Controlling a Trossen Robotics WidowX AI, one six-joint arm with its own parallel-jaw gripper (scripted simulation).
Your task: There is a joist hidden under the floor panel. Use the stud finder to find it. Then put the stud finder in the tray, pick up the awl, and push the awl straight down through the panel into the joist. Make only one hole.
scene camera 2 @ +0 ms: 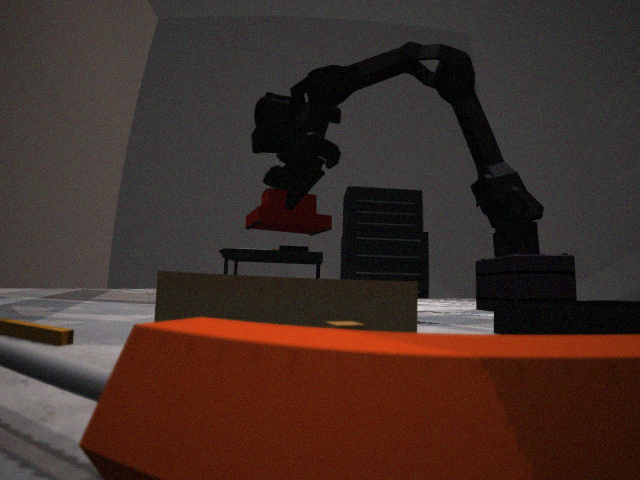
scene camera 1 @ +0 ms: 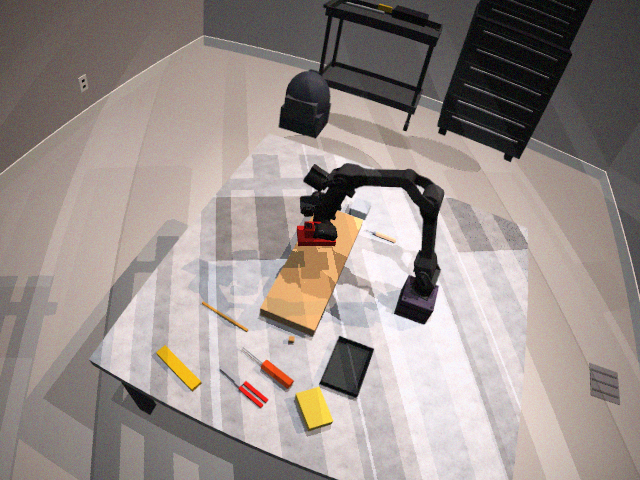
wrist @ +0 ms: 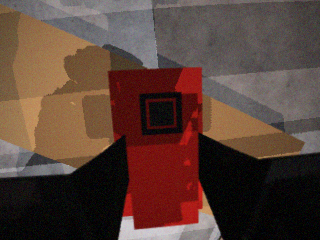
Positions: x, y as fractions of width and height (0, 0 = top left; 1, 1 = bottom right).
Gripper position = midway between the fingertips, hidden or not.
In view: the gripper (scene camera 2: 0.44, 0.44), a stud finder (scene camera 2: 0.42, 0.45), an orange-handled screwdriver (scene camera 2: 0.32, 0.82), a yellow block (scene camera 1: 0.49, 0.86) and a dark flat tray (scene camera 1: 0.54, 0.78).
The stud finder is seen too in the wrist view (wrist: 0.50, 0.46). The gripper is seen too in scene camera 1 (scene camera 1: 0.49, 0.49) and in the wrist view (wrist: 0.50, 0.57). The wrist view does not show the orange-handled screwdriver: it is out of frame. Scene camera 2 does not show the yellow block: it is out of frame.
